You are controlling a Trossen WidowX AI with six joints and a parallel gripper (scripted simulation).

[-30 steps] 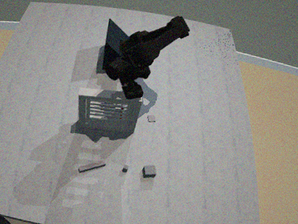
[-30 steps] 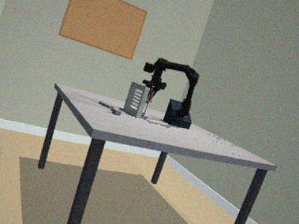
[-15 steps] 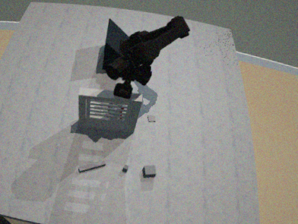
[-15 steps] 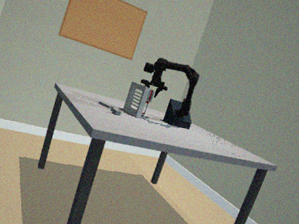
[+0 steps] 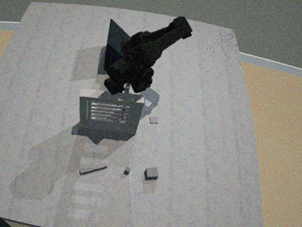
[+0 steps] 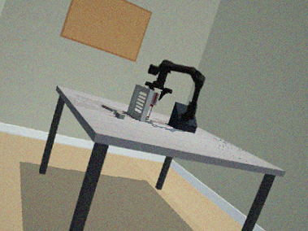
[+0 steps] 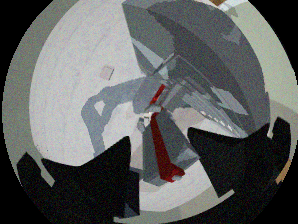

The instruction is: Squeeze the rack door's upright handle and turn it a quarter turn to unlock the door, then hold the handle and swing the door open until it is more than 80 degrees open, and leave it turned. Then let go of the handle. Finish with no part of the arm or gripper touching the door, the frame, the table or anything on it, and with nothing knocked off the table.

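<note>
Now: gripper tip 30 mm above the red upright handle and 10 mm to the left of it. The rest, counted from my gripper tip: small pale tile: 160 mm below, 130 mm to the left, 10 mm ahead; flat grey bar: 260 mm ahead, 150 mm below, 110 mm to the right.
</note>
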